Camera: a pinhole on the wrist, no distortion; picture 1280 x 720 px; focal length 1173.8 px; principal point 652.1 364.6 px. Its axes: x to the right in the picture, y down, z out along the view. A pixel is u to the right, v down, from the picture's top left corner.
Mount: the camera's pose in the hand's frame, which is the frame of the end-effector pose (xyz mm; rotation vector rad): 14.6 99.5 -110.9 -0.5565 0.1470 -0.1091
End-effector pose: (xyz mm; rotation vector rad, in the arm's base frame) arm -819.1 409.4 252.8 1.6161 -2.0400 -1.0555
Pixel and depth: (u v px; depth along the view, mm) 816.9 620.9 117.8
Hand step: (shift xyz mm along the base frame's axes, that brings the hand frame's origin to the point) -121.7 -43.8 138.2
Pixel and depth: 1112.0 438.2 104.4
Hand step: -107.1 -66.4 117.8
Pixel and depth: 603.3 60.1 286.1
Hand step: -254.6 30.1 11.8
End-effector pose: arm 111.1 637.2 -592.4 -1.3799 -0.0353 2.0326
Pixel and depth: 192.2 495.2 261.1
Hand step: -217.2 -198.9 -24.5
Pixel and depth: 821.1 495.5 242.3
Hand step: -205.0 -114.0 -133.2
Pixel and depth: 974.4 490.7 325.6
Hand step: -290.8 -90.0 -178.3
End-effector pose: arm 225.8 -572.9 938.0 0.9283 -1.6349 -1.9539
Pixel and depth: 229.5 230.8 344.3
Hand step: -142.4 125.5 283.8
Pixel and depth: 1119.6 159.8 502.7
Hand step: -465.7 -26.5 213.7
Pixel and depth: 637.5 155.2 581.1
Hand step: -409.5 161.1 318.9
